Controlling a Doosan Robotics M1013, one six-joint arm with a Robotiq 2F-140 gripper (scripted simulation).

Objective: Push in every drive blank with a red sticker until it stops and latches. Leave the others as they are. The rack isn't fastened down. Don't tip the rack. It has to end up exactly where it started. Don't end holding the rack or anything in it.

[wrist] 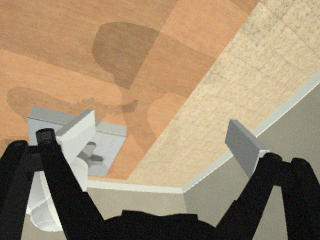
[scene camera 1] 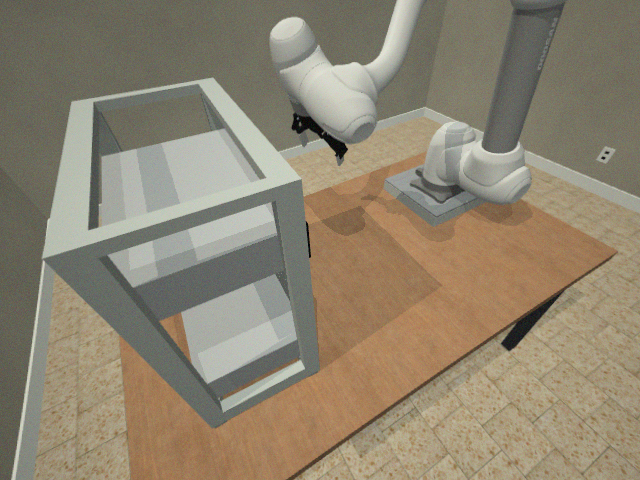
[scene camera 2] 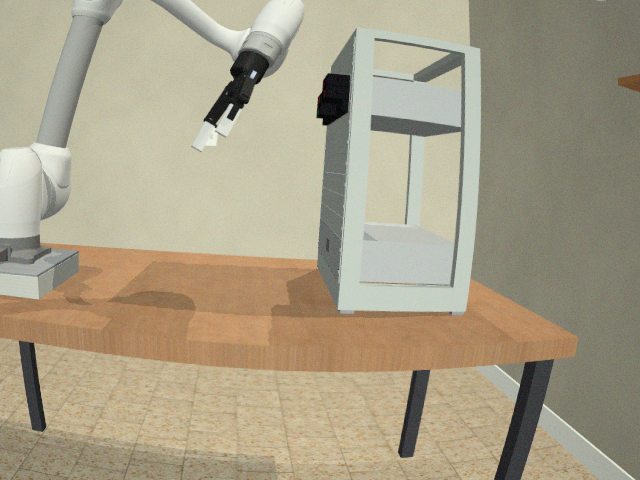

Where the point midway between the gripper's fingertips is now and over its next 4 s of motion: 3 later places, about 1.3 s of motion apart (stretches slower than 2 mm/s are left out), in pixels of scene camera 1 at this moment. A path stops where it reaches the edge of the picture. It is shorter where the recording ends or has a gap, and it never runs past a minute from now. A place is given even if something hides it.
The gripper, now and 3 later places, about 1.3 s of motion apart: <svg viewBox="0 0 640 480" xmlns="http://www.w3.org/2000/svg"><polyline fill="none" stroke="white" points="323,153 297,119 287,97 329,135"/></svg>
